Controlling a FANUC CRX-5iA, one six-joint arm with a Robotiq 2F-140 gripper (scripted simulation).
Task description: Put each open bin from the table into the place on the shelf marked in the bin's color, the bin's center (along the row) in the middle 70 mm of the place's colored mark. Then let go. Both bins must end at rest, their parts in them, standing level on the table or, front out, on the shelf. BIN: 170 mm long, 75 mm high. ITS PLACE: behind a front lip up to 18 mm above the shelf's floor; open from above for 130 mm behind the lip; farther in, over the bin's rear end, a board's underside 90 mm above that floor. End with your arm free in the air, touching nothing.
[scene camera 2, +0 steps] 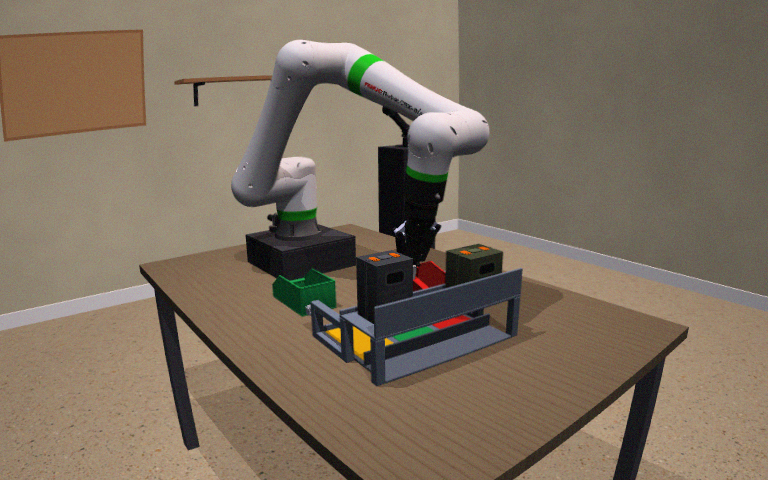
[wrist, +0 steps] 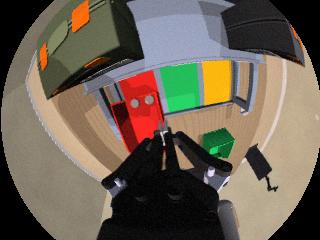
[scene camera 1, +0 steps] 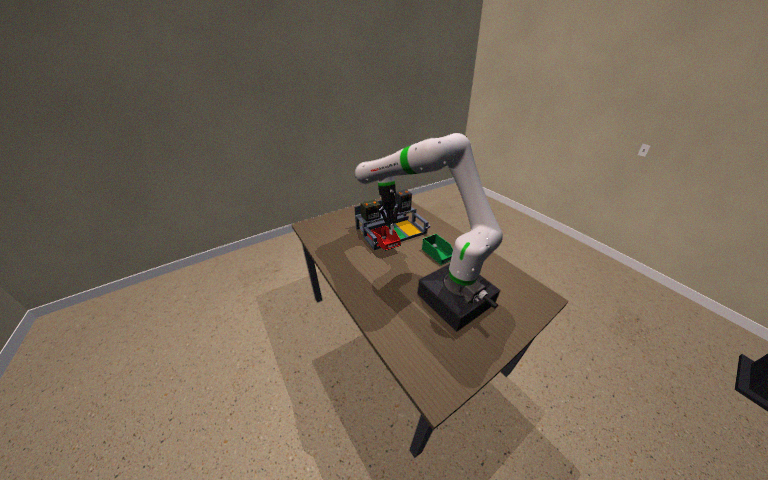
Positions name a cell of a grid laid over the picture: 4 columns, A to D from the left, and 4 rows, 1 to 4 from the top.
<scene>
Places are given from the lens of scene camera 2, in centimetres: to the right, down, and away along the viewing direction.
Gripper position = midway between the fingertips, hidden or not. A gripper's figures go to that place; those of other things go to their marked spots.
gripper (scene camera 2: C3): 6, 11, 130
green bin (scene camera 2: B3): -15, 12, 132
</scene>
